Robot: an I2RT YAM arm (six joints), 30 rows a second.
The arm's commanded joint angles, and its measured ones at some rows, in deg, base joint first. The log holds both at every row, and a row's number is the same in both.
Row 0, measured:
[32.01 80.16 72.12 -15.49 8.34 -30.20]
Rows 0 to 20, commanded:
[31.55 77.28 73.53 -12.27 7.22 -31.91]
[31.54 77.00 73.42 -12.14 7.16 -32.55]
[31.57 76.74 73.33 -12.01 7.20 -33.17]
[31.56 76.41 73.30 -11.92 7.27 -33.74]
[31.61 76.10 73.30 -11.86 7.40 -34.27]
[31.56 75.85 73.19 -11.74 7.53 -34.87]
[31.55 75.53 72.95 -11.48 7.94 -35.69]
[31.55 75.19 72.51 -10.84 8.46 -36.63]
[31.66 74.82 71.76 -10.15 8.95 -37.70]
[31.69 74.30 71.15 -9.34 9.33 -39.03]
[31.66 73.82 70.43 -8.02 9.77 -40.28]
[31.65 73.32 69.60 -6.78 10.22 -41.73]
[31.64 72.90 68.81 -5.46 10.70 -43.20]
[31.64 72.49 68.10 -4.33 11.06 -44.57]
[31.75 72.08 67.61 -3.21 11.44 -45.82]
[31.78 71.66 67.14 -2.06 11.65 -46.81]
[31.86 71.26 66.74 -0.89 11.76 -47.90]
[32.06 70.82 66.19 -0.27 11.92 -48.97]
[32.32 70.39 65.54 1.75 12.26 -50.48]
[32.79 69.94 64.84 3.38 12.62 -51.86]
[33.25 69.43 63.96 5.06 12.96 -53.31]
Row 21, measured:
[32.18 72.73 65.65 -6.59 10.68 -46.22]
